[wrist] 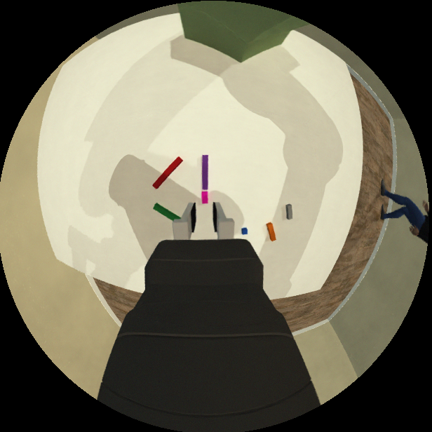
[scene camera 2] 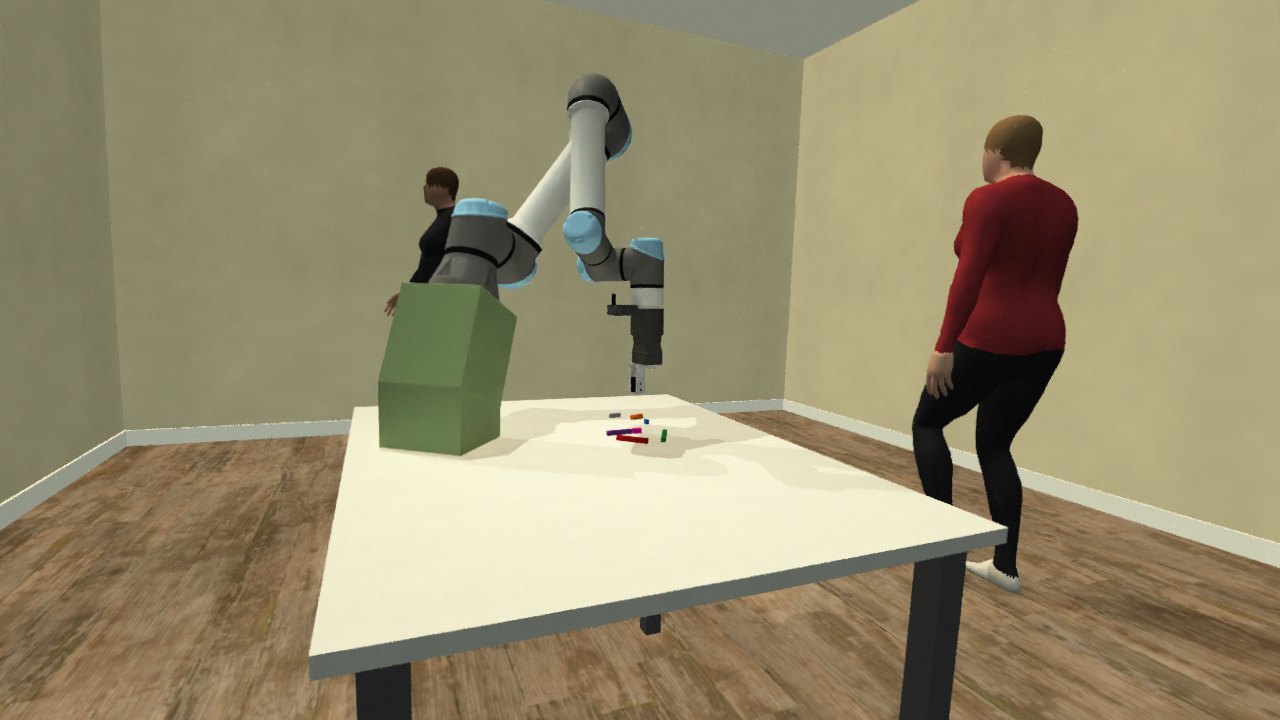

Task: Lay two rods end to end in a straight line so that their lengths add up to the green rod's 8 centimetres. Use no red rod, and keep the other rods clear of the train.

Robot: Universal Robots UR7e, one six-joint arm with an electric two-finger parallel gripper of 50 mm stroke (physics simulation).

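Frame: origin at the arm's base, x ahead, y left, z up, level; millimetres.
Seen in the pictures: gripper, fingertip midpoint: (scene camera 2: 637, 392); arm's base at its link origin: (scene camera 2: 462, 300).
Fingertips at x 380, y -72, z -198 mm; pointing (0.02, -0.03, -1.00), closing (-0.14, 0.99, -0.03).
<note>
Pixels of each thing's middle, then the offset from my fingertips to it. Level surfaces: height alone.
- purple rod at the middle of its body: (scene camera 2: 619, 432) 8 mm right, 43 mm back, 88 mm down
- short magenta rod at the middle of its body: (scene camera 2: 636, 430) 3 mm right, 1 mm ahead, 88 mm down
- green rod at the middle of its body: (scene camera 2: 664, 435) 60 mm right, 45 mm ahead, 88 mm down
- red rod at the middle of its body: (scene camera 2: 632, 439) 76 mm right, 35 mm back, 88 mm down
- blue cube at the middle of its body: (scene camera 2: 646, 421) 83 mm left, 56 mm ahead, 88 mm down
- orange rod at the middle of its body: (scene camera 2: 636, 416) 142 mm left, 51 mm ahead, 88 mm down
- grey rod at the middle of its body: (scene camera 2: 614, 415) 171 mm left, 3 mm ahead, 88 mm down
- white table at its surface level: 93 mm down
A purple rod (scene camera 2: 618, 432) (wrist: 205, 172) and a short magenta rod (scene camera 2: 636, 430) (wrist: 204, 197) lie in a line, end to end; in the wrist view a very thin light gap seems to show between their ends. The green rod (scene camera 2: 664, 435) (wrist: 165, 211) lies apart at a slant, its near end partly hidden by a finger in the wrist view. The red rod (scene camera 2: 631, 439) (wrist: 168, 172) lies at a slant beside the purple rod, not touching it. My gripper (scene camera 2: 636, 390) (wrist: 204, 211) is open and empty, raised above the table near the magenta rod.
A blue cube (scene camera 2: 646, 421) (wrist: 244, 231), an orange rod (scene camera 2: 636, 416) (wrist: 271, 232) and a grey rod (scene camera 2: 614, 415) (wrist: 289, 211) lie off to one side on the white table (scene camera 2: 537, 537). A large green block (scene camera 2: 420, 416) (wrist: 240, 35) stands by the arm's base. Two people stand beyond the table.
</note>
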